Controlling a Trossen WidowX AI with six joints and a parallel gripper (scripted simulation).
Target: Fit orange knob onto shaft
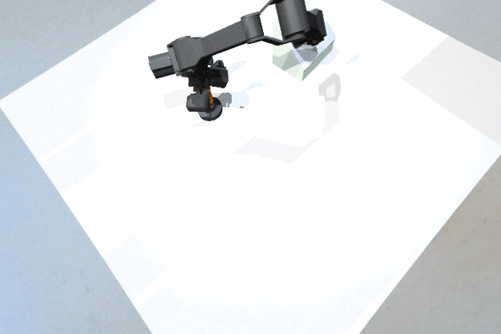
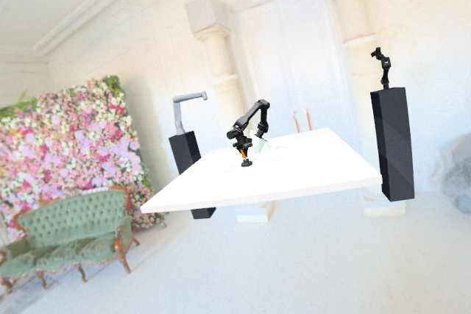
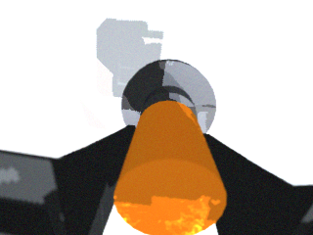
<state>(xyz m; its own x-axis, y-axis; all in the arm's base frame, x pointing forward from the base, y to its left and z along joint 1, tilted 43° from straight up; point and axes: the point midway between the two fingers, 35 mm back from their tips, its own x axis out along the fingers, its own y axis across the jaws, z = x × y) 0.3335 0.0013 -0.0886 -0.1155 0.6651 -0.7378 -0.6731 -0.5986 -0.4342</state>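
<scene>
The orange knob lies 30 mm above my gripper tip. Also, from my gripper tip: dark round pedestal 40 mm below.
</scene>
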